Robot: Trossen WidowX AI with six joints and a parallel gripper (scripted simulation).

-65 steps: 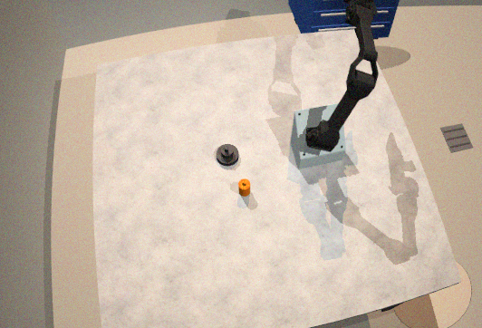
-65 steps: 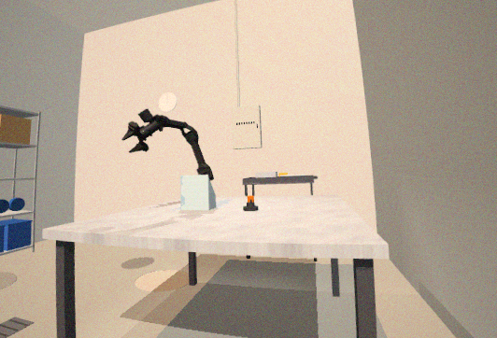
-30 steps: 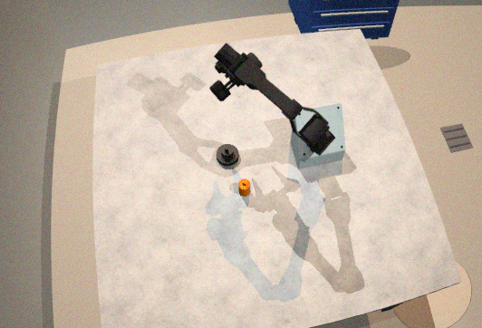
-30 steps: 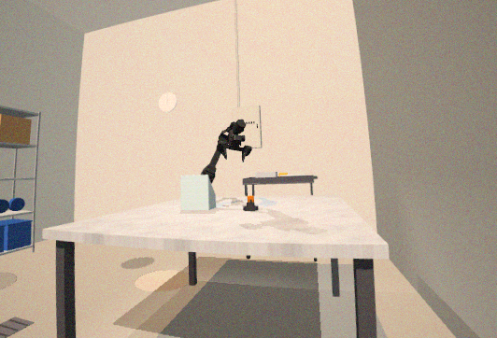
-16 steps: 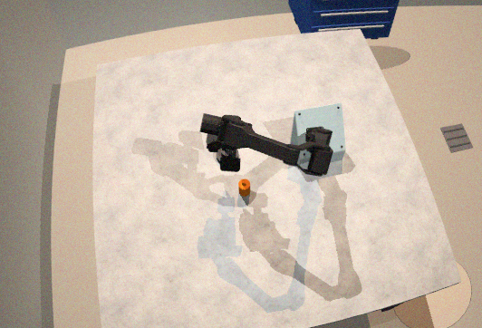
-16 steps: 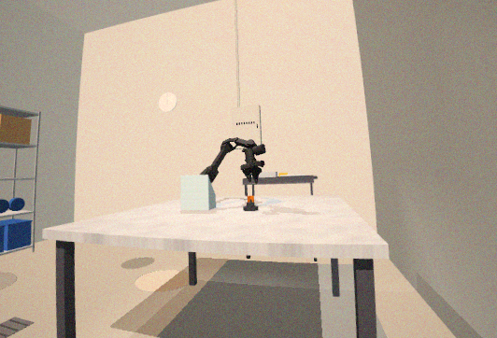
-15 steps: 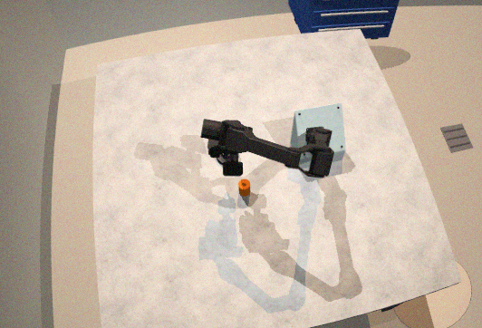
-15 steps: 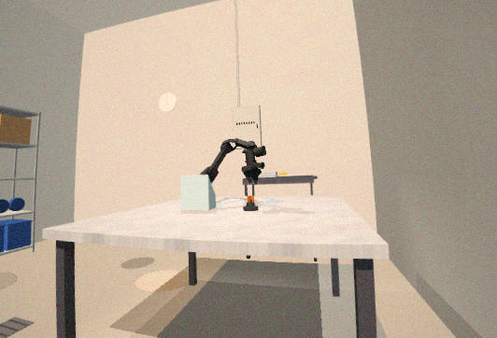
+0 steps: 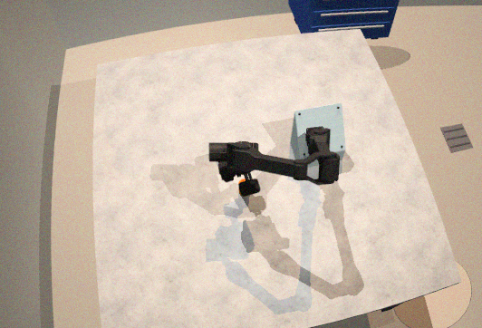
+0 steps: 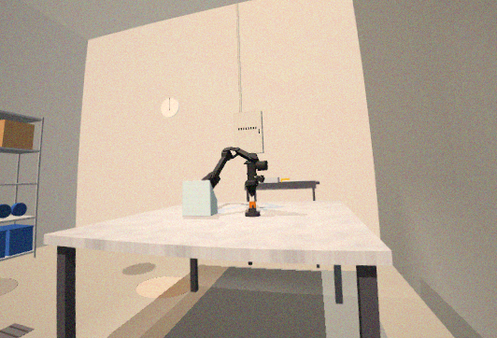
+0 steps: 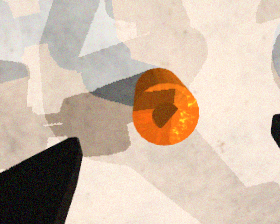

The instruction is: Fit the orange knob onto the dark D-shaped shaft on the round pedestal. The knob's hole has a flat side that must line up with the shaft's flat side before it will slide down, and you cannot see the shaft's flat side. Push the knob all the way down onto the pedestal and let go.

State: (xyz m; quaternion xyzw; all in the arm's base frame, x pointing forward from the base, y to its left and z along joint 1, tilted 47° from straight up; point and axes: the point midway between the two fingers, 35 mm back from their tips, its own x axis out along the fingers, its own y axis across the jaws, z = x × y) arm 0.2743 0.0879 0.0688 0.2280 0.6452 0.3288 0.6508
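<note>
The orange knob lies 60 mm below my gripper tip. The rest, counted from my gripper tip: round pedestal: 40 mm ahead, 150 mm to the right, 60 mm below.
</note>
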